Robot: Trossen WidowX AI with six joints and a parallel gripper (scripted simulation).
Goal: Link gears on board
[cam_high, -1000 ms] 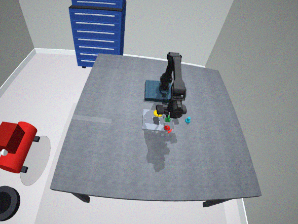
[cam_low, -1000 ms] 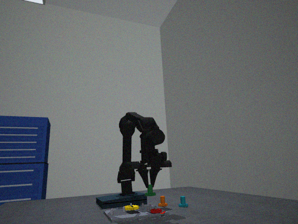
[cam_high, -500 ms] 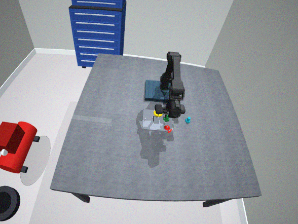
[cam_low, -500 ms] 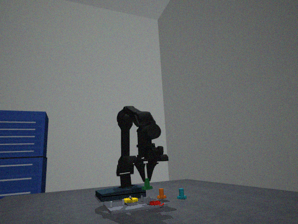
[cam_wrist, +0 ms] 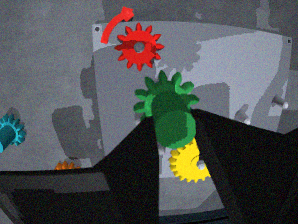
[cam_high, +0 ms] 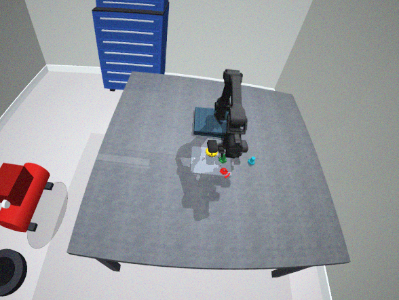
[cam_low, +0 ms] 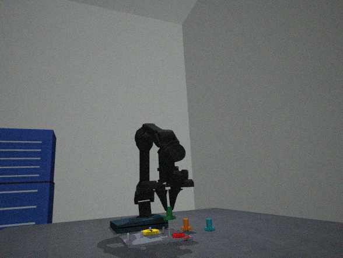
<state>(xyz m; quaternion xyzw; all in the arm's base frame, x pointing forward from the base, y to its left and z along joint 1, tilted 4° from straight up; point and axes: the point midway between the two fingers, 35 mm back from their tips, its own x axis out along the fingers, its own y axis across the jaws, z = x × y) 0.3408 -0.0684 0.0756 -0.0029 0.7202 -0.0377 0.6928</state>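
Now: the red gear 40 mm ahead of my gripper tip, 10 mm to the left of it and 70 mm below it. Round my gripper tip: red arrow 60 mm ahead, 30 mm to the left, 80 mm below; then yellow gear 90 mm behind, 30 mm to the right, 70 mm below; then green gear 10 mm below.
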